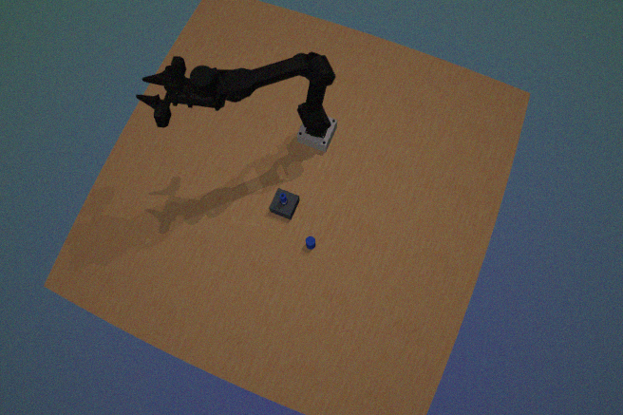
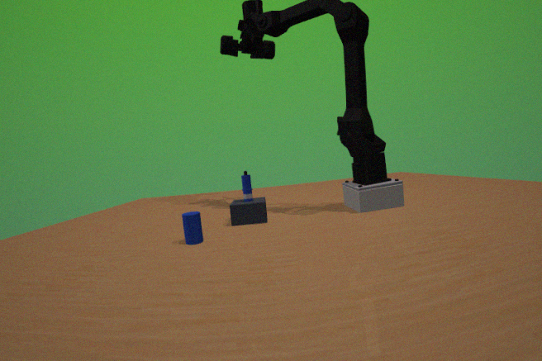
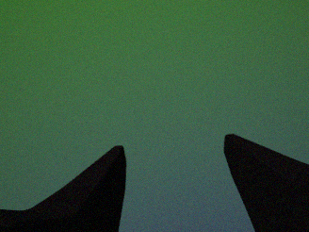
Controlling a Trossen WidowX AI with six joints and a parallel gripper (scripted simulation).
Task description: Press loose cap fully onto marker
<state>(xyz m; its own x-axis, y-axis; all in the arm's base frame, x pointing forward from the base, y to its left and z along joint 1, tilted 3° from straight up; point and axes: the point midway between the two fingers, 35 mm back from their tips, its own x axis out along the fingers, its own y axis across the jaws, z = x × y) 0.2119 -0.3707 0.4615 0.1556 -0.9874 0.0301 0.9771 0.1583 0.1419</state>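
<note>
Now: gripper tip 500 mm above the blue cap, 480 mm to the right of it and 130 mm short of it. Round my gripper tip: dark holder block 500 mm below, 370 mm to the left, 40 mm ahead.
</note>
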